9 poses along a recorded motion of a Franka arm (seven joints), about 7 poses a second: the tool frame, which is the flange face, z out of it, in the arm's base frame.
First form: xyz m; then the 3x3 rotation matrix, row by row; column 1 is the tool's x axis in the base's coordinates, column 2 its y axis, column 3 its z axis. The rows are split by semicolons.
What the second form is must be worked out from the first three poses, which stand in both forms.
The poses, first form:
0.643, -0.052, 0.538; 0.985, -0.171, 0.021; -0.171, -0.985, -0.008; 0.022, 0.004, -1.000
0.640, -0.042, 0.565; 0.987, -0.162, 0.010; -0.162, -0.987, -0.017; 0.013, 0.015, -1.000
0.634, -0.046, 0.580; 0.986, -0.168, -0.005; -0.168, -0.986, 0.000; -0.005, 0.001, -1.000
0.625, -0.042, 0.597; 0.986, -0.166, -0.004; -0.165, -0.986, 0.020; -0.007, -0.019, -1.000
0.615, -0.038, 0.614; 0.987, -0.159, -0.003; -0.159, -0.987, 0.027; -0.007, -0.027, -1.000
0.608, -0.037, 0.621; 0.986, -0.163, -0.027; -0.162, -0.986, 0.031; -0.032, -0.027, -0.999
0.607, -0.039, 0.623; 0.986, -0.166, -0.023; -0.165, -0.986, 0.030; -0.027, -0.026, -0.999
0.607, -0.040, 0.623; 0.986, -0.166, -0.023; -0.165, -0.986, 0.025; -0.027, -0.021, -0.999
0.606, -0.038, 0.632; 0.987, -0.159, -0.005; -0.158, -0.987, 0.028; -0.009, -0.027, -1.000
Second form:
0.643, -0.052, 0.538, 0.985, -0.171, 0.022, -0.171, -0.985, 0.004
0.640, -0.042, 0.565, 0.987, -0.162, 0.013, -0.162, -0.987, 0.015
0.634, -0.046, 0.580, 0.986, -0.168, -0.005, -0.168, -0.986, 0.001
0.625, -0.042, 0.597, 0.986, -0.165, -0.007, -0.166, -0.986, -0.019
0.615, -0.038, 0.614, 0.987, -0.159, -0.007, -0.159, -0.987, -0.027
0.608, -0.037, 0.621, 0.986, -0.162, -0.032, -0.163, -0.986, -0.027
0.607, -0.039, 0.623, 0.986, -0.165, -0.027, -0.166, -0.986, -0.026
0.607, -0.040, 0.623, 0.986, -0.165, -0.027, -0.166, -0.986, -0.021
0.606, -0.038, 0.632, 0.987, -0.158, -0.009, -0.159, -0.987, -0.027

